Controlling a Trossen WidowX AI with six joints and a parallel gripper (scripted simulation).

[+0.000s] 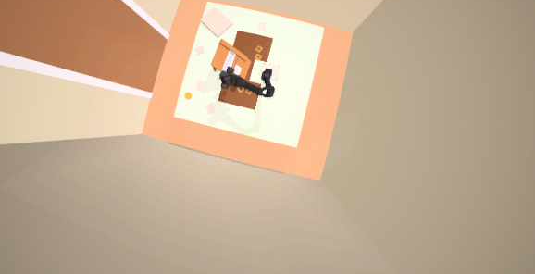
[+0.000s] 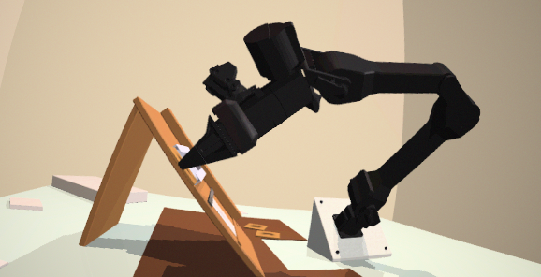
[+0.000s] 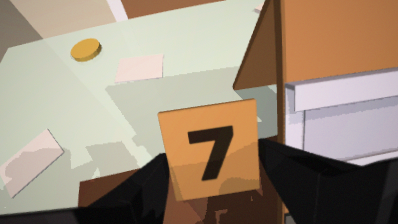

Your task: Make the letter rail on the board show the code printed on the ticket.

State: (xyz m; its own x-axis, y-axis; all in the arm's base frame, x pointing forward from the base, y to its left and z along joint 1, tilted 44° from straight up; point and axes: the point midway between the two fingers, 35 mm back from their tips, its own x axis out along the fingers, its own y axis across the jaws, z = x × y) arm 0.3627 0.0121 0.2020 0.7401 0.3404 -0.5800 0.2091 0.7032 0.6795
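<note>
Right now the white ticket is 9 cm behind my gripper tip, 12 cm to the right of it and 8 cm below it. The rest, counted from my gripper tip: brown mat 19 cm behind, 17 cm to the right, 17 cm below; then orange letter tile right at my gripper tip; then block 35 cm ahead, 32 cm to the right, 17 cm below.
</note>
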